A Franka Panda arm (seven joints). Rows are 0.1 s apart.
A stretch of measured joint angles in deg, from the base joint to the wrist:
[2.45, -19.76, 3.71, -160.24, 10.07, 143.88, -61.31]
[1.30, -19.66, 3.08, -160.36, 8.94, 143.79, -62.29]
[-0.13, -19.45, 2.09, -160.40, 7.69, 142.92, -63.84]
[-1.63, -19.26, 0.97, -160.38, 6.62, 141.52, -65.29]
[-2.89, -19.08, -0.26, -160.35, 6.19, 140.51, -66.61]
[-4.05, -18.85, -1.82, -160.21, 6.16, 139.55, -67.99]
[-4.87, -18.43, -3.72, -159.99, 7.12, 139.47, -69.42]
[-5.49, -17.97, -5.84, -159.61, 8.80, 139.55, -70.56]
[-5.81, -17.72, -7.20, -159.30, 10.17, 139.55, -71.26]
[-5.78, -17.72, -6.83, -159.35, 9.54, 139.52, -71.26]
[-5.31, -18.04, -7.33, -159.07, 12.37, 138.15, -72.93]
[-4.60, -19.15, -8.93, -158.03, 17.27, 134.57, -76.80]
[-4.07, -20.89, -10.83, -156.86, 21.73, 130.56, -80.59]
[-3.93, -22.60, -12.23, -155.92, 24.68, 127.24, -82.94]
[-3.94, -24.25, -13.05, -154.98, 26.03, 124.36, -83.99]
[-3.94, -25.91, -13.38, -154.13, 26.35, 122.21, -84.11]
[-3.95, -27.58, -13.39, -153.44, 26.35, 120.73, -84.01]
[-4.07, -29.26, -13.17, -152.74, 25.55, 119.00, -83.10]
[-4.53, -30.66, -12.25, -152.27, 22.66, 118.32, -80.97]
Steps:
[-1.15, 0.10, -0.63, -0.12, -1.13, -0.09, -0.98]
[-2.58, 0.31, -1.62, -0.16, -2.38, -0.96, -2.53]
[-4.08, 0.50, -2.74, -0.14, -3.45, -2.36, -3.98]
[-5.34, 0.68, -3.97, -0.11, -3.88, -3.37, -5.30]
[-6.50, 0.91, -5.53, 0.03, -3.91, -4.33, -6.68]
[-7.32, 1.33, -7.43, 0.25, -2.95, -4.41, -8.11]
[-7.94, 1.79, -9.55, 0.63, -1.27, -4.33, -9.25]
[-8.26, 2.04, -10.91, 0.94, 0.10, -4.33, -9.95]
[-8.23, 2.04, -10.54, 0.89, -0.53, -4.36, -9.95]
[-7.76, 1.72, -11.04, 1.17, 2.30, -5.73, -11.62]
[-7.05, 0.61, -12.64, 2.21, 7.20, -9.31, -15.49]
[-6.52, -1.13, -14.54, 3.38, 11.66, -13.32, -19.28]
[-6.38, -2.84, -15.94, 4.32, 14.61, -16.64, -21.63]
[-6.39, -4.49, -16.76, 5.26, 15.96, -19.52, -22.68]
[-6.39, -6.15, -17.09, 6.11, 16.28, -21.67, -22.80]
[-6.40, -7.82, -17.10, 6.80, 16.28, -23.15, -22.70]
[-6.52, -9.50, -16.88, 7.50, 15.48, -24.88, -21.79]
[-6.98, -10.90, -15.96, 7.97, 12.59, -25.56, -19.66]

